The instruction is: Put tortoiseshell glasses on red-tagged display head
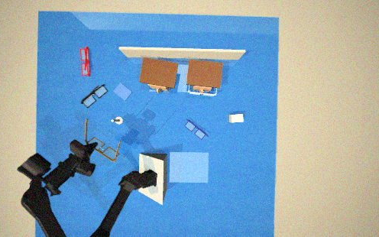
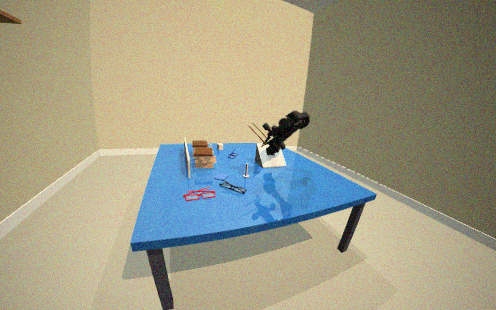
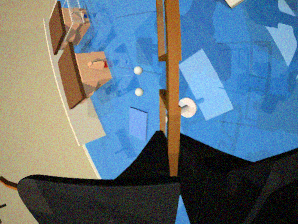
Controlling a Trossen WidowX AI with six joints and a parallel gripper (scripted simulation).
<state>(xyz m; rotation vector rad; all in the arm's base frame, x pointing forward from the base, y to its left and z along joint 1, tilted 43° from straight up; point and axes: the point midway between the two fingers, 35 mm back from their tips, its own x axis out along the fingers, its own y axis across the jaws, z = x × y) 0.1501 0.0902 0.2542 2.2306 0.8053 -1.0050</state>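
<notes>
Now: gripper tip 180 mm above the disc and 90 mm short of it. From my gripper tip the other things lie so: white block (620 mm to the right, 180 mm below, 170 mm ahead); light blue square (250 mm ahead, 200 mm below); white backboard (470 mm ahead, 300 mm to the right, 150 mm below).
</notes>
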